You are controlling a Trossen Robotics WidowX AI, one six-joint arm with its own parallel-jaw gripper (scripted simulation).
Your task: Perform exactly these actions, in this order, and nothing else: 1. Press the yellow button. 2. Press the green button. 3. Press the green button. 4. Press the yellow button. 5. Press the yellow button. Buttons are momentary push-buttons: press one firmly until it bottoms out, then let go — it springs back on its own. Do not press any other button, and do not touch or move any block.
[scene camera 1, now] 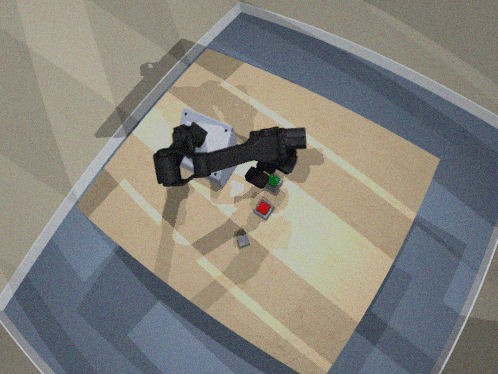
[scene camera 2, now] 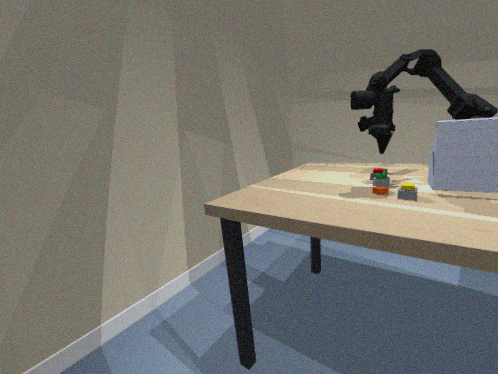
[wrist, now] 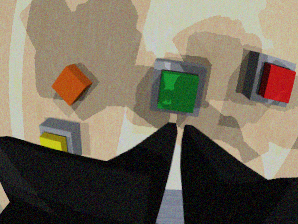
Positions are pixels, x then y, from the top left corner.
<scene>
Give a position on an orange block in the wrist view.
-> At 71, 83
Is the gripper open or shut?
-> Shut.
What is the gripper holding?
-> Nothing.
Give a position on a red button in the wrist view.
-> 271, 87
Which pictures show the gripper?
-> Scene camera 1, scene camera 2 and the wrist view: all of them.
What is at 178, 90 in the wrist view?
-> A green button.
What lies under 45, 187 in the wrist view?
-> The gripper.
</scene>
